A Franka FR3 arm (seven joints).
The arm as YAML. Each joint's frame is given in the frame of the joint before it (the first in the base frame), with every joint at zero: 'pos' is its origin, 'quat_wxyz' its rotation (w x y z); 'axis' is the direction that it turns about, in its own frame. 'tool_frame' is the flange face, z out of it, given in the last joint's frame.
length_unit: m
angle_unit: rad
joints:
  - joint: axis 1
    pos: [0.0, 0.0, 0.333]
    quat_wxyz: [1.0, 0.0, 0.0, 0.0]
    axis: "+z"
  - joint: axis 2
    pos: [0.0, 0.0, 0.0]
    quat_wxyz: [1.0, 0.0, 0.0, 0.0]
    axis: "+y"
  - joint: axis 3
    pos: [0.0, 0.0, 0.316]
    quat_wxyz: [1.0, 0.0, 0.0, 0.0]
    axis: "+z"
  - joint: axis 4
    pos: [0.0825, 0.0, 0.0]
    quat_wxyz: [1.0, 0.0, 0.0, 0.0]
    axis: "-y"
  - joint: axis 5
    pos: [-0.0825, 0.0, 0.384]
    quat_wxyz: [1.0, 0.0, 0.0, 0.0]
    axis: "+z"
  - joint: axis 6
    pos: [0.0, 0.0, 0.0]
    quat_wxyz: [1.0, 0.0, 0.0, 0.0]
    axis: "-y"
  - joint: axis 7
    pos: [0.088, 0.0, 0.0]
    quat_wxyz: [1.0, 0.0, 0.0, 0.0]
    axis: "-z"
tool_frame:
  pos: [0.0, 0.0, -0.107]
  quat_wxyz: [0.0, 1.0, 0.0, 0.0]
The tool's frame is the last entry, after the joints.
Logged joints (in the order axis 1, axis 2, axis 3, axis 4, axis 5, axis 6, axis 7), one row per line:
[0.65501, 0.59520, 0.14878, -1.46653, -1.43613, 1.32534, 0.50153]
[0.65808, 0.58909, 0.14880, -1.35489, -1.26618, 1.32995, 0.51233]
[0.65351, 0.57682, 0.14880, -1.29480, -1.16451, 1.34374, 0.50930]
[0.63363, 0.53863, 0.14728, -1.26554, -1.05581, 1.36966, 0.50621]
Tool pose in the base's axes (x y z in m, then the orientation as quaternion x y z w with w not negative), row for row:
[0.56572, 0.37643, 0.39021, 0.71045, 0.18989, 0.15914, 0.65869]
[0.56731, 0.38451, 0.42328, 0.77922, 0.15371, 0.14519, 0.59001]
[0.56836, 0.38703, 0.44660, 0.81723, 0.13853, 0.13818, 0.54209]
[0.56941, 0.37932, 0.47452, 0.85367, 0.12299, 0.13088, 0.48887]
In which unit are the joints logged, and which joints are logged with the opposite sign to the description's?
The joints are logged in radians. Opposite sign: none.
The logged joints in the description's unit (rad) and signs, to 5 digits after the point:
[0.65501, 0.59520, 0.14878, -1.46653, -1.43613, 1.32534, 0.50153]
[0.65808, 0.58909, 0.14880, -1.35489, -1.26618, 1.32995, 0.51233]
[0.65351, 0.57682, 0.14880, -1.29480, -1.16451, 1.34374, 0.50930]
[0.63363, 0.53863, 0.14728, -1.26554, -1.05581, 1.36966, 0.50621]

